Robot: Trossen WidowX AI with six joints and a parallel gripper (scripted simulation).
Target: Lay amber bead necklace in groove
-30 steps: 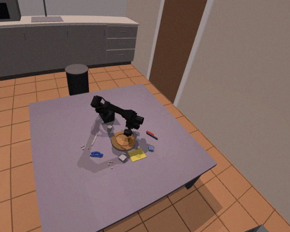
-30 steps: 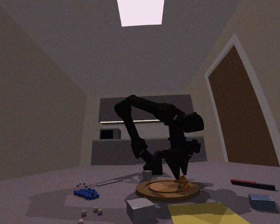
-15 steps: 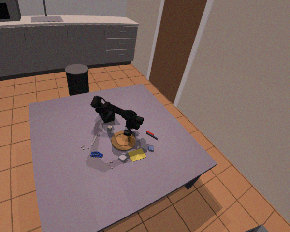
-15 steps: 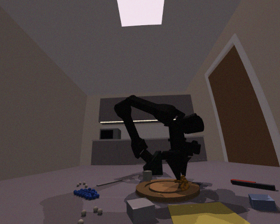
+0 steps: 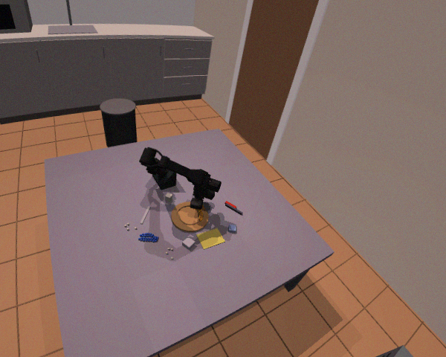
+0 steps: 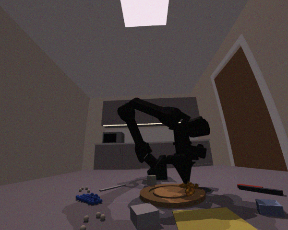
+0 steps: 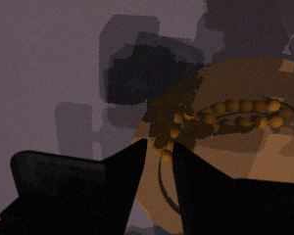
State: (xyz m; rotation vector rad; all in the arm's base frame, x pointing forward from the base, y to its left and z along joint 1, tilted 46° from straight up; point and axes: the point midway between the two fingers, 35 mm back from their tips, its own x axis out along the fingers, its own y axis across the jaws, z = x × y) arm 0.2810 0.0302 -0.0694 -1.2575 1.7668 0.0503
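My gripper tip is now 4 cm short of the round wooden bead board, 7 cm to the left of it and 1 cm above it. The rest, counted from my gripper tip: blue block (22 cm ahead, 8 cm to the left, 1 cm below); then red-and-black tool (9 cm ahead, 18 cm to the left, 2 cm below); then yellow pad (21 cm ahead, 5 cm to the right, 2 cm below).
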